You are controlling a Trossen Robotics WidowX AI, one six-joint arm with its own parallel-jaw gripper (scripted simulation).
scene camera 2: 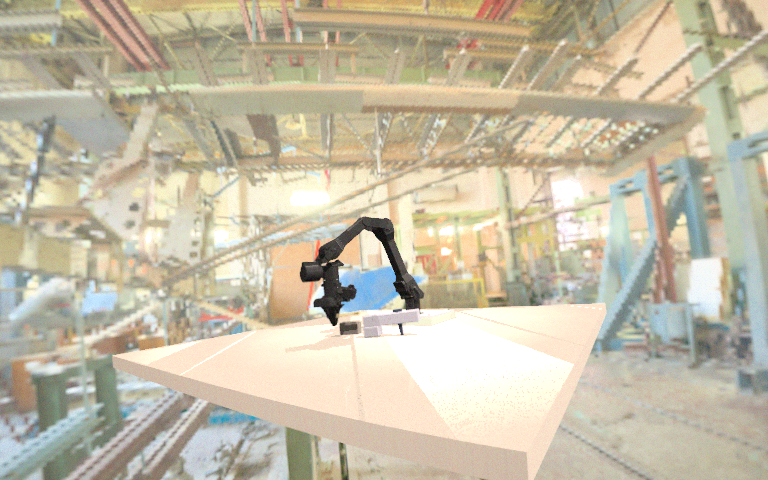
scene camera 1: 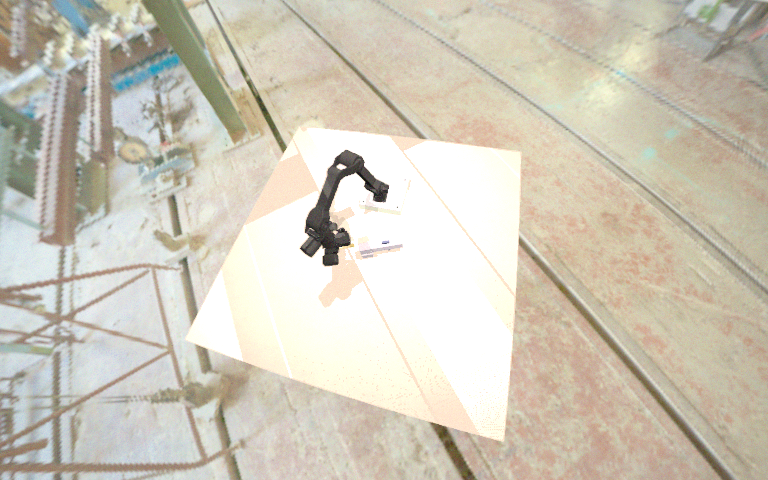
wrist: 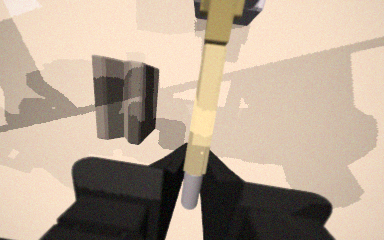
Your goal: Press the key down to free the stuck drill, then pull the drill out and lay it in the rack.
Labels:
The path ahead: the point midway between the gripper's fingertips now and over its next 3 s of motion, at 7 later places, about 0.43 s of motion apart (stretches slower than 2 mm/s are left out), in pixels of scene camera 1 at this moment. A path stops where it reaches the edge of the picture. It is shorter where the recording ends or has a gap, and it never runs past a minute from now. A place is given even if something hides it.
My gripper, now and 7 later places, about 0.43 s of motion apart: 335,252; 335,251; 335,251; 334,251; 334,251; 333,249; 331,243; 330,238

